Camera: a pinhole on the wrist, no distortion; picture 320 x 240 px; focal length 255.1 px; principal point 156.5 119.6 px. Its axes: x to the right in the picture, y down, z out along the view. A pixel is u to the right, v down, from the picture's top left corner.
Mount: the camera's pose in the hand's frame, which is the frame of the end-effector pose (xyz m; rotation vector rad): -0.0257 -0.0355 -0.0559 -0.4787 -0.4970 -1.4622
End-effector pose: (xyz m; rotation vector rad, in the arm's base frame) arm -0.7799 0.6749 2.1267 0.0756 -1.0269 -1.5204
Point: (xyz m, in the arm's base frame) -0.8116 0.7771 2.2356
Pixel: 205 128
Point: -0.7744 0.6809 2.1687
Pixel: 146 226
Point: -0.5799 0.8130 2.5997
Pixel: 49 176
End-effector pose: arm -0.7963 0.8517 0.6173 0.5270 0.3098 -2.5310
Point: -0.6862 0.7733 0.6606
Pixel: 35 64
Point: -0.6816 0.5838 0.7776
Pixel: 91 122
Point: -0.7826 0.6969 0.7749
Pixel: 173 142
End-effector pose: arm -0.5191 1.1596 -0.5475 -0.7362 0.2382 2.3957
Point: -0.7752 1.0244 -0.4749
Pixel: 56 198
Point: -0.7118 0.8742 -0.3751
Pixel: 23 73
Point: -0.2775 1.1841 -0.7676
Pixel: behind the camera
